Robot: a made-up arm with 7 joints.
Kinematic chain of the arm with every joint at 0, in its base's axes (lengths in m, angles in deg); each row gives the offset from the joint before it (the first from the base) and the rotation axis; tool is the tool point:
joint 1: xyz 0 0 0 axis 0 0.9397 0.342
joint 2: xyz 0 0 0 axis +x
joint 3: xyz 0 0 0 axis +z
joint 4: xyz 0.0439 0 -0.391 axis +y
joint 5: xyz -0.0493 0 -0.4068 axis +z
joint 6: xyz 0 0 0 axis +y
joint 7: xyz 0 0 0 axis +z
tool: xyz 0 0 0
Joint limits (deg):
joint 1: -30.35..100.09
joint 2: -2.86..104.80
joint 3: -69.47..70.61
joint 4: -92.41..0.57
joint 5: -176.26..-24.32
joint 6: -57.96..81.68
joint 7: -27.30..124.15
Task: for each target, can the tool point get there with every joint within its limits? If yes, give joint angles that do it. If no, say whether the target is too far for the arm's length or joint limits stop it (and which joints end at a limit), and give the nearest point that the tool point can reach.
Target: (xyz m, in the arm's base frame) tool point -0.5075 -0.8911 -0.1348
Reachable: no: too far | nearest point -0.4983 -0.5136 -0.2251 | short by 0.388 m
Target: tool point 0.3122 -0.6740 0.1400
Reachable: no: joint limits stop it (at a limit: joint 1, joint 2, joint 4) | nearest point 0.3613 -0.4406 -0.2431 | short by 0.451 m
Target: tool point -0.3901 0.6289 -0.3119
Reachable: yes | joints 46.43 59.89 -19.07 -15.50 -158.38 56.07 92.92
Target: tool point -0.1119 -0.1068 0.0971
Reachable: no: joint limits stop it (at a limit: joint 1, joint 3, joint 4) | nearest point -0.5537 -0.2329 -0.1514 | short by 0.522 m
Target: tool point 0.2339 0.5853 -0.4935
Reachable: yes | joints -9.15 42.15 36.26 -22.71 -89.47 9.47 57.69
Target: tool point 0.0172 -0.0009 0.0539
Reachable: no: joint limits stop it (at a limit: joint 1, joint 2, joint 4) | nearest point 0.1561 0.2860 0.5269 | short by 0.570 m
